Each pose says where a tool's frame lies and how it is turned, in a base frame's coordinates. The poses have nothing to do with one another.
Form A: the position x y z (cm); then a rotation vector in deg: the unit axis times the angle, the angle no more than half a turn.
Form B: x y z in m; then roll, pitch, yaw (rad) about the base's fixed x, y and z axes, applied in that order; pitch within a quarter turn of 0, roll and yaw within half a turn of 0. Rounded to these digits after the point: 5 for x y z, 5 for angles.
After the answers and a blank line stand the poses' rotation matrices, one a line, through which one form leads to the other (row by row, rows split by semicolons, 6 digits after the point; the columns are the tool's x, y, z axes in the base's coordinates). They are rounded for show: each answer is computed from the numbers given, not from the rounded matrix.
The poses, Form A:
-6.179 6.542 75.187 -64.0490 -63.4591 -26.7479
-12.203 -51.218 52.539 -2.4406 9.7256 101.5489
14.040 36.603 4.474 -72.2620 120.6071 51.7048
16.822 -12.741 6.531 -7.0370 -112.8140 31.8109
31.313 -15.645 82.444 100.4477 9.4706 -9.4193
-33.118 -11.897 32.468 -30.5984 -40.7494 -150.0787
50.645 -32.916 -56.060 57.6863 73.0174 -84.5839
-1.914 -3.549 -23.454 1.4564 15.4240 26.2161
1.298 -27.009 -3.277 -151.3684 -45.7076 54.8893
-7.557 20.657 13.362 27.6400 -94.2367 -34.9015
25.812 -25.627 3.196 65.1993 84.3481 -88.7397
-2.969 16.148 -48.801 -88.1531 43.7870 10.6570
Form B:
-0.06179 0.06542 0.75187 -1.53699 -1.07679 0.45474
-0.12203 -0.51218 0.52539 0.09206 0.12228 1.78187
0.14040 0.36603 0.04474 2.73644 0.79709 -2.23455
0.16822 -0.12741 0.06531 -2.25491 -0.97742 2.52233
0.31313 -0.15645 0.82444 1.76203 0.20329 0.02012
-0.33118 -0.11897 0.32468 0.46260 -0.46356 -2.85679
0.50645 -0.32916 -0.56060 -1.07760 1.28719 -2.68297
-0.01914 -0.03549 -0.23454 0.08729 0.25374 0.47148
0.01298 -0.27009 -0.03277 -2.68536 0.55424 0.71839
-0.07557 0.20657 0.13362 1.73643 -0.87233 -1.81921
0.25812 -0.25627 0.03196 -1.66365 1.18881 2.92960
-0.02969 0.16148 -0.48801 -1.74268 0.57957 -0.43042

0.425968 0.775667 -0.465717; 0.208263 0.416864 0.884789; 0.880442 -0.473884 0.016028
-0.207950 -0.976014 0.064444; 0.970504 -0.197662 0.138028; -0.121979 0.091246 0.988330
-0.430509 -0.897622 0.094539; -0.550430 0.344107 0.760669; -0.715325 0.275438 -0.642218
-0.455330 -0.156369 -0.876484; 0.324554 0.887563 -0.326950; 0.829059 -0.433337 -0.353384
0.979210 0.201993 -0.018610; 0.019707 -0.186041 -0.982344; -0.201889 0.961555 -0.186154
-0.858433 0.442947 0.258633; -0.251316 -0.802778 0.540729; 0.447139 0.399181 0.800450
-0.250900 0.967853 -0.017612; -0.123878 -0.050148 -0.991029; -0.960054 -0.246468 0.132478
0.862372 -0.432977 0.262383; 0.439660 0.897446 0.035912; -0.251024 0.084390 0.964295
0.640161 0.416289 -0.645676; 0.559644 -0.828474 0.020719; -0.526301 -0.374612 -0.763330
-0.158102 0.025900 -0.987083; -0.623308 0.772697 0.120111; 0.765827 0.634246 -0.106021
-0.364424 0.922753 -0.125389; 0.078434 -0.103756 -0.991505; -0.927924 -0.371163 -0.034564
0.760380 -0.561747 0.325979; -0.349117 0.069712 0.934483; -0.547668 -0.824366 -0.143108

